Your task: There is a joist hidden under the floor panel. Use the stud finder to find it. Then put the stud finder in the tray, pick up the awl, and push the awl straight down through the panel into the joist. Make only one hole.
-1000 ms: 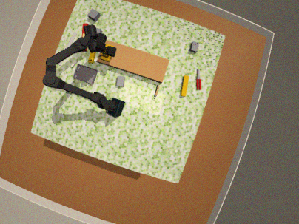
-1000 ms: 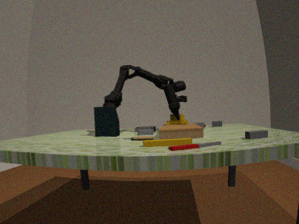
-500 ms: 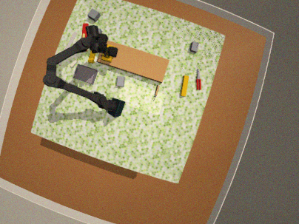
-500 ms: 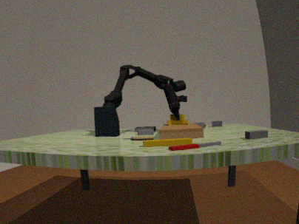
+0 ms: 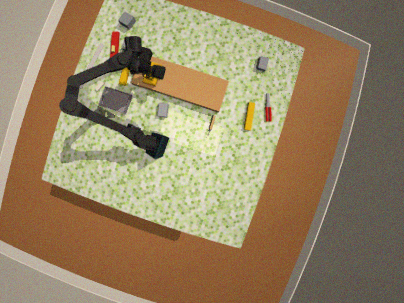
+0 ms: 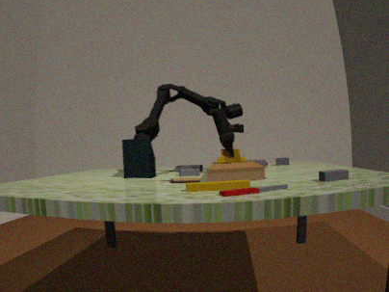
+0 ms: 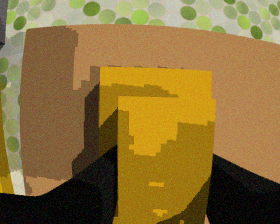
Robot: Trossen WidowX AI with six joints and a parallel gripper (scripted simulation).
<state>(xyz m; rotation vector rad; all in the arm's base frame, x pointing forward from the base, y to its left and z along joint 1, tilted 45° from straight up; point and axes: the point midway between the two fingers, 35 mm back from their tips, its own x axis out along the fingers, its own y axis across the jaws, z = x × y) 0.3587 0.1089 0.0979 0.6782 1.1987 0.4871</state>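
The indicator light is 40 mm behind my gripper tip and 30 mm above it. From my gripper tip the other things lie so: yellow stud finder: 20 mm behind, 20 mm above; then grey tray: 200 mm behind, 180 mm to the left, 50 mm below; then red level: 290 mm to the left, 80 mm ahead, 50 mm below.
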